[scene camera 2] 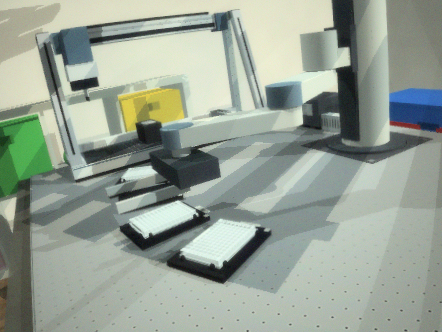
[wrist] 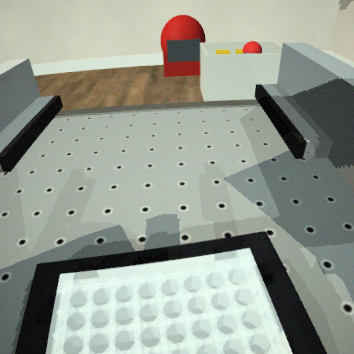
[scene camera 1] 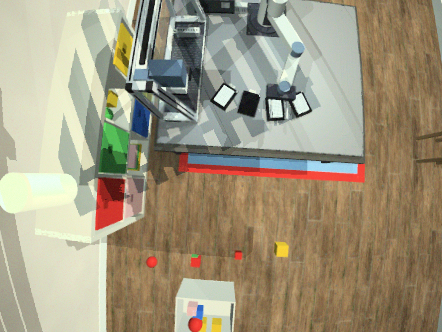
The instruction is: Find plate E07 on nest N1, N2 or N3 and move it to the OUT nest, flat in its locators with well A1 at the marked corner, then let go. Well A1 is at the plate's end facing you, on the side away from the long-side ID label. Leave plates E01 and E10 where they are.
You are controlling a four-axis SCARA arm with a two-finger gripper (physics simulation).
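Where they show: gripper, fingertip midpoint: (scene camera 2: 111,200) (wrist: 154,73) (scene camera 1: 278,118); arm's base, link origin: (scene camera 2: 365,146) (scene camera 1: 266,21).
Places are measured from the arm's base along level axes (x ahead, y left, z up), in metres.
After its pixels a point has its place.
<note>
Three white well plates sit in black nests: left plate (scene camera 1: 224,96) {x 0.656, y -0.282, z 0.030 m} (scene camera 2: 137,174) {x 0.678, y -0.269, z 0.038 m}, middle plate (scene camera 1: 275,109) {x 0.727, y 0.067, z 0.036 m} (scene camera 2: 165,218) {x 0.717, y 0.088, z 0.038 m} (wrist: 165,320) {x 0.753, y 0.071, z 0.039 m} and right plate (scene camera 1: 301,104) {x 0.676, y 0.247, z 0.037 m} (scene camera 2: 220,241) {x 0.673, y 0.252, z 0.039 m}. No plate ID can be read. An empty black nest (scene camera 1: 249,103) {x 0.694, y -0.110, z 0.025 m} lies between the left and middle plates; in the scene camera 2 view the fingers largely hide it. My gripper (scene camera 2: 131,194) (wrist: 154,73) {x 0.813, y 0.071, z 0.107 m} is above the nests, clear of the middle plate, which lies below it in its nest. The fingers are drawn in with a gap between them and hold nothing. ID labels and the marked corner cannot be made out.
A gantry frame (scene camera 2: 150,31) {x 0.437, y -0.622, z 0.468 m} with a dark deck stands left of the nests. The arm's column (scene camera 2: 372,75) {x 0.037, y 0.065, z 0.233 m} rises at the back of the grey table (scene camera 1: 335,120) {x 0.759, y 0.508, z 0.013 m} (scene camera 2: 350,280) {x 0.563, y 0.449, z 0.013 m}. A blue box (scene camera 2: 417,104) is behind the column. A white bin (wrist: 240,75) stands beyond the table edge.
</note>
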